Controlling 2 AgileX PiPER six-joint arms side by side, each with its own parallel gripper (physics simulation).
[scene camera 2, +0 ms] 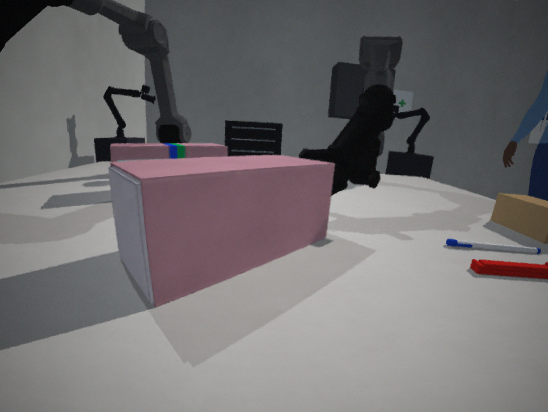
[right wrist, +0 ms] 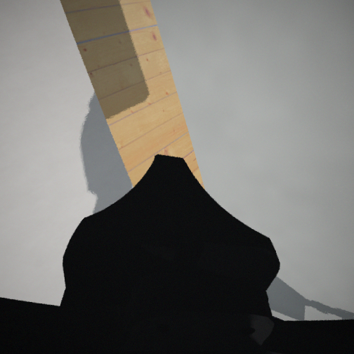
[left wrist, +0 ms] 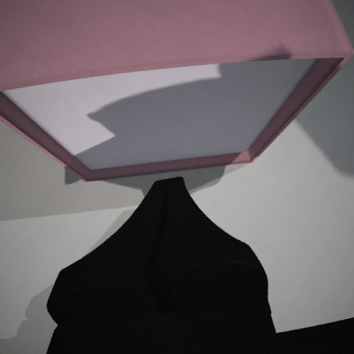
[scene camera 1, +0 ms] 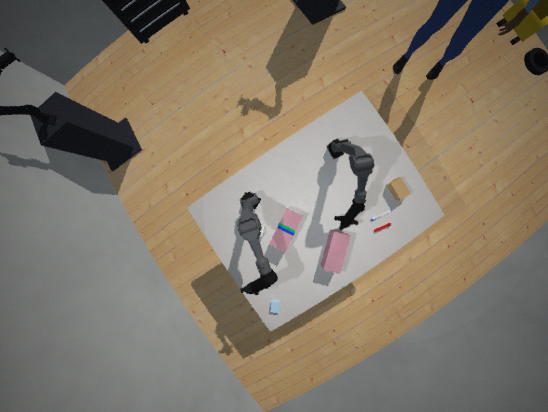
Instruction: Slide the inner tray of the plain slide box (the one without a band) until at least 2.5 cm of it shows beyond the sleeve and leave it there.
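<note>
The plain pink slide box lies on the table. Its whitish inner tray stands a little beyond the sleeve at the left end in scene camera 2. In the left wrist view the tray's other end sits recessed inside the sleeve's pink rim. My left gripper is shut and empty, its tip close to that recessed end; whether it touches the box I cannot tell. In scene camera 2 the box hides its fingertips. My right gripper is shut and empty near the table's edge.
The banded pink box lies between the arms. A light blue block lies near the lower corner. A tan block, a white-and-blue pen and a red object lie at the right.
</note>
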